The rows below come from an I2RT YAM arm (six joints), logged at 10 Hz.
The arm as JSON. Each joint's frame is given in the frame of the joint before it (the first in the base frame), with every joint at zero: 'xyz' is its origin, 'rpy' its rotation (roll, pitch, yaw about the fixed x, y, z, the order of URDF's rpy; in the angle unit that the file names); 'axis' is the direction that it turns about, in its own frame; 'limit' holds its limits. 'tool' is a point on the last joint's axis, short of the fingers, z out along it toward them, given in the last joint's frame.
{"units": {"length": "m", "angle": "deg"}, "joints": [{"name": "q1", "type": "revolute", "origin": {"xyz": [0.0, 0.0, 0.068], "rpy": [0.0, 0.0, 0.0]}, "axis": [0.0, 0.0, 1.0], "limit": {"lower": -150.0, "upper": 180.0}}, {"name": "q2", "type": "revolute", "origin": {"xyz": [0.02, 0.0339, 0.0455], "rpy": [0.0, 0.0, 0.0]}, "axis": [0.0, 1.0, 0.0], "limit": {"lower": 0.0, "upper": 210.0}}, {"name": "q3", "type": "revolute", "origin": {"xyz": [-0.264, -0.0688, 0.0], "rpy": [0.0, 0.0, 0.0]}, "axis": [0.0, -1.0, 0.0], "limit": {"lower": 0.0, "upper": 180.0}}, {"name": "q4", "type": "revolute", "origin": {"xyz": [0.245, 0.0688, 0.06], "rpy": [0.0, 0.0, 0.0]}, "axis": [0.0, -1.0, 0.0], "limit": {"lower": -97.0, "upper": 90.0}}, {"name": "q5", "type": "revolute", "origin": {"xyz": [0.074, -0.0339, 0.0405], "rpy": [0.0, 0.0, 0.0]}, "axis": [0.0, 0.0, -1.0], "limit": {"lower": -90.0, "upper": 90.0}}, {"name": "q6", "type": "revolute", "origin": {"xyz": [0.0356, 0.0, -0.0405], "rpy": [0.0, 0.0, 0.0]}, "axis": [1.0, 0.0, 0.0], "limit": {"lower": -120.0, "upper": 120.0}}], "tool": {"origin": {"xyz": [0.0, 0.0, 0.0], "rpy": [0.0, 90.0, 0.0]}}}
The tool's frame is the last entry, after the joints.
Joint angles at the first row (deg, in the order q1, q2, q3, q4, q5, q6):
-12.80 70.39 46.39 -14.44 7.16 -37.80
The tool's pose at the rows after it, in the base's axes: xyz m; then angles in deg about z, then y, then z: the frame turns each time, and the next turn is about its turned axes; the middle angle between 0 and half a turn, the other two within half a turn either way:
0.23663 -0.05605 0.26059 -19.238 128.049 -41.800
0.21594 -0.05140 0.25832 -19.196 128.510 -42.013
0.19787 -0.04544 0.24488 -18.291 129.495 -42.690
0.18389 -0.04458 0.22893 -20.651 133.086 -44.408
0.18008 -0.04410 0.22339 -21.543 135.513 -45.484
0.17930 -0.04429 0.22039 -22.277 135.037 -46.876
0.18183 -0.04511 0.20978 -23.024 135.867 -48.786
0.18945 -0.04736 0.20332 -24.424 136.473 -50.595
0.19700 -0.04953 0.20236 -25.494 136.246 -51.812
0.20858 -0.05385 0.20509 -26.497 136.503 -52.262
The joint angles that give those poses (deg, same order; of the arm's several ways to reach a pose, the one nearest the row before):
-12.56 64.42 45.36 -19.18 5.26 -37.67
-12.56 59.15 42.35 -21.89 5.19 -37.87
-12.10 54.54 37.65 -22.76 4.78 -38.74
-12.51 52.16 34.33 -25.54 5.93 -38.83
-12.56 52.07 33.80 -27.59 6.28 -39.05
-12.56 51.79 32.88 -26.54 6.85 -39.97
-12.56 53.30 31.26 -24.32 7.27 -41.23
-12.56 56.31 31.16 -21.93 8.14 -41.93
-12.56 58.70 31.90 -20.19 8.91 -42.39
-12.95 62.17 34.26 -19.40 9.28 -42.35

